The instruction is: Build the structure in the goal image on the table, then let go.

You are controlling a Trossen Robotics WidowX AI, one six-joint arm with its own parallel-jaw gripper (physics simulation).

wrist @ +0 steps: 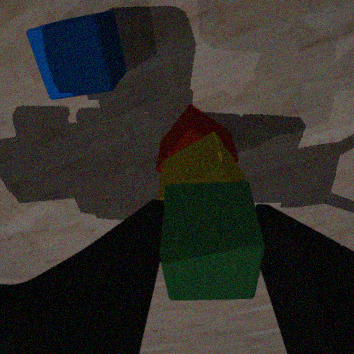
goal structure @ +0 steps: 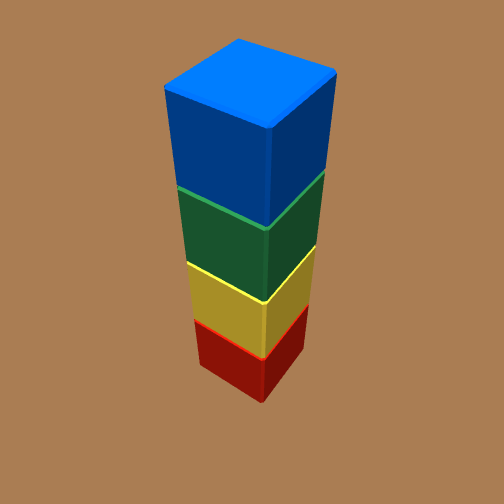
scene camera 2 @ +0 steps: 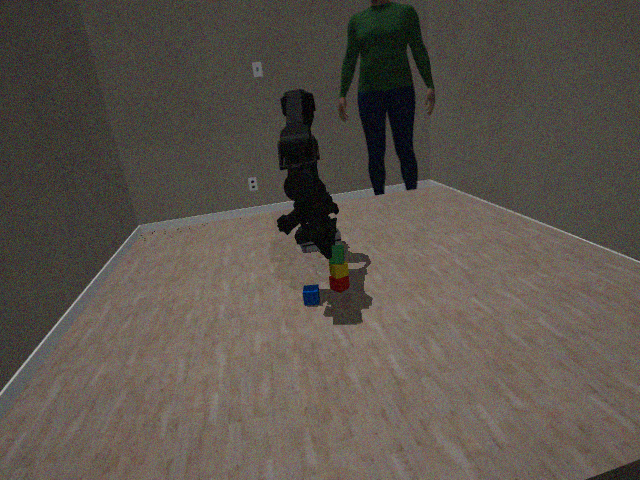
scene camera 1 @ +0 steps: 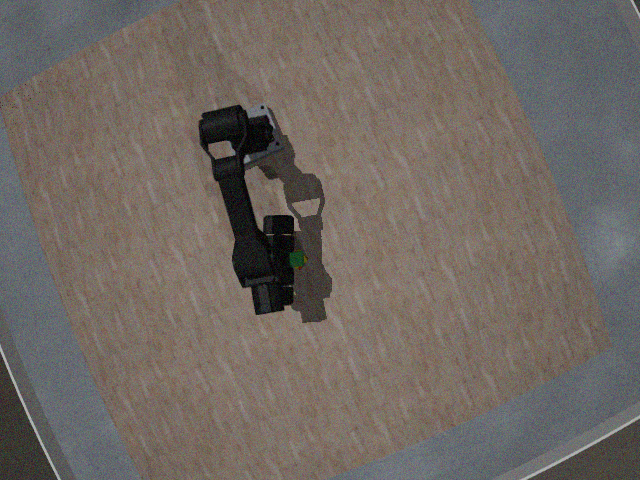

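Note:
A red cube (scene camera 2: 339, 283) (wrist: 187, 135) stands on the table. A yellow cube (scene camera 2: 339, 270) (wrist: 202, 162) sits on top of it, turned a little against it. My gripper (wrist: 208, 213) is shut on a green cube (scene camera 1: 297, 259) (scene camera 2: 337, 254) (wrist: 212, 240), which is right above the yellow cube and looks to touch its top in the second scene view. The green cube is turned relative to the yellow one. A blue cube (scene camera 2: 311, 295) (wrist: 82, 52) lies apart on the table, left of the stack in the second scene view. The arm hides the blue cube in the first scene view.
The arm (scene camera 1: 240, 206) (scene camera 2: 305, 180) reaches over the wood-grained table (scene camera 1: 439, 258) (scene camera 2: 206, 387) from its grey base plate (scene camera 1: 264, 150). The arm's shadow falls around the stack. A standing person (scene camera 2: 385, 62) in a green top shows in the background.

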